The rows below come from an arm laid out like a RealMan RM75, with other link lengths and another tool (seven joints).
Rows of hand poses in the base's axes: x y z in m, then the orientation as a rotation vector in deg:
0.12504, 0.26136, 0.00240, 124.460, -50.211, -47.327
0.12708, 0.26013, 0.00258, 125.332, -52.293, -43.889
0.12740, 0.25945, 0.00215, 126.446, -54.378, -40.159
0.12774, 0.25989, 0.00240, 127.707, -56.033, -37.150
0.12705, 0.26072, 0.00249, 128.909, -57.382, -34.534
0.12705, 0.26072, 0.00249, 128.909, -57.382, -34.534
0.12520, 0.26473, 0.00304, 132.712, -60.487, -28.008
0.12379, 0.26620, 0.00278, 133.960, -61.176, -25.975
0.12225, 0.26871, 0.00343, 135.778, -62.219, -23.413
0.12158, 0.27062, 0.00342, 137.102, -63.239, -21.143
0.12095, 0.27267, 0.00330, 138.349, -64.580, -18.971
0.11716, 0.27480, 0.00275, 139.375, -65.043, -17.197
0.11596, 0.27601, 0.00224, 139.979, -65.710, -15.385
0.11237, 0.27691, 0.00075, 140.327, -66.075, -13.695
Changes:
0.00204, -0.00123, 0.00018, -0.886, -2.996, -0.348
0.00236, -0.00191, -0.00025, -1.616, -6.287, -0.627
0.00270, -0.00147, 0.00000, -1.831, -9.108, -0.845
0.00201, -0.00064, 0.00009, -1.877, -11.581, -0.986
0.00201, -0.00064, 0.00009, -1.877, -11.581, -0.986
0.00016, 0.00337, 0.00064, -1.096, -18.007, -1.208
-0.00125, 0.00484, 0.00038, -0.747, -19.939, -1.100
-0.00279, 0.00735, 0.00103, -0.042, -22.524, -1.106
-0.00346, 0.00926, 0.00102, 0.380, -24.722, -1.200
-0.00409, 0.01131, 0.00090, 0.827, -26.927, -1.566
-0.00788, 0.01344, 0.00035, 1.181, -28.529, -1.421
-0.00908, 0.01465, -0.00016, 1.186, -30.053, -1.422
-0.01267, 0.01555, -0.00165, 0.998, -31.316, -1.245

